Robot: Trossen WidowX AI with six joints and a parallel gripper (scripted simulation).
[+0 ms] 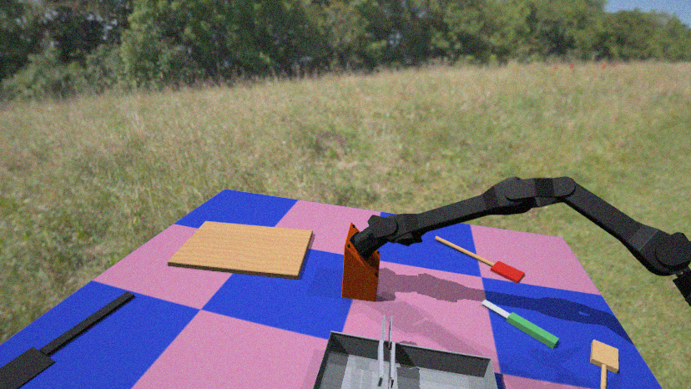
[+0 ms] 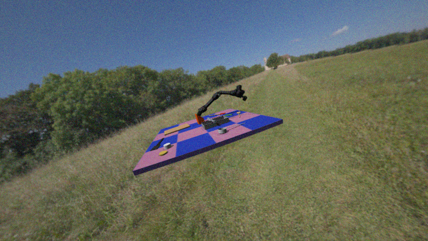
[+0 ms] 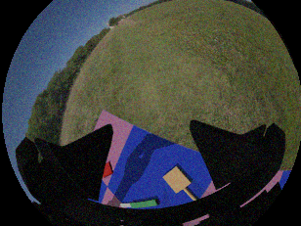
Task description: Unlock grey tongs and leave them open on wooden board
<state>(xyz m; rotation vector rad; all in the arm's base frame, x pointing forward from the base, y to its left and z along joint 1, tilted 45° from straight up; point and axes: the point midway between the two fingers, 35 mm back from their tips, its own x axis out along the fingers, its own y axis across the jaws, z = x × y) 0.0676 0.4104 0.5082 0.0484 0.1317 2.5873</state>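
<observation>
The grey roasting tin lies 48 cm to the right of my gripper tip, 27 cm ahead of it and 16 cm below it. Round my gripper tip: black spatula 115 cm to the right, 43 cm ahead, 19 cm below; then red spatula 34 cm to the right, 26 cm behind, 18 cm below; then wooden board 102 cm to the right, 18 cm below, 5 cm behind.
</observation>
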